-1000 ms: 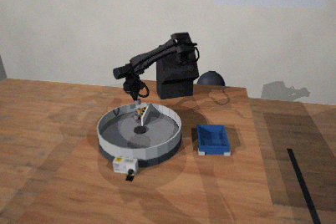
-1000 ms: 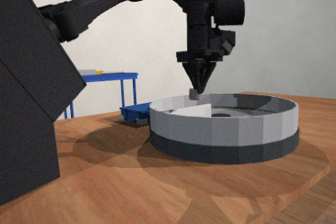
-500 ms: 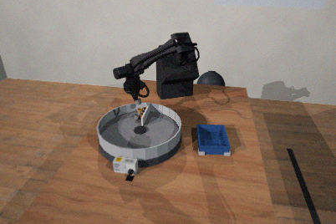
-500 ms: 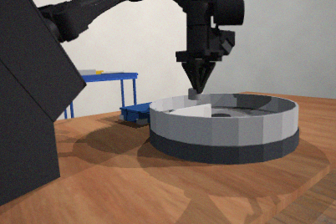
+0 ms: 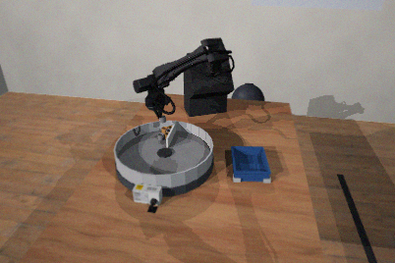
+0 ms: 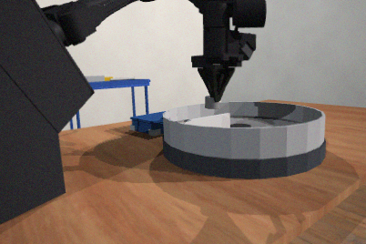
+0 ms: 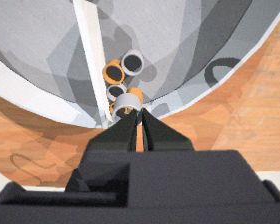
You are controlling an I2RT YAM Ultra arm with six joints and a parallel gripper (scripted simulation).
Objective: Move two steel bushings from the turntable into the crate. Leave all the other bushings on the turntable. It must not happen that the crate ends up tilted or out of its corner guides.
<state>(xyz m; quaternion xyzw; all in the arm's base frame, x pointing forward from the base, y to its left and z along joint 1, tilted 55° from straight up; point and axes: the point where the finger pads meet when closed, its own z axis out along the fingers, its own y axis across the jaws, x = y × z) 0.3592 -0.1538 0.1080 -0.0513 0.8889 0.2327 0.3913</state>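
Now: the blue crate 44 cm to the left of my hand, 13 cm below it and 5 cm behind it. The rest, counted from my hand: grey turntable 11 cm to the left, 11 cm ahead, 10 cm below.
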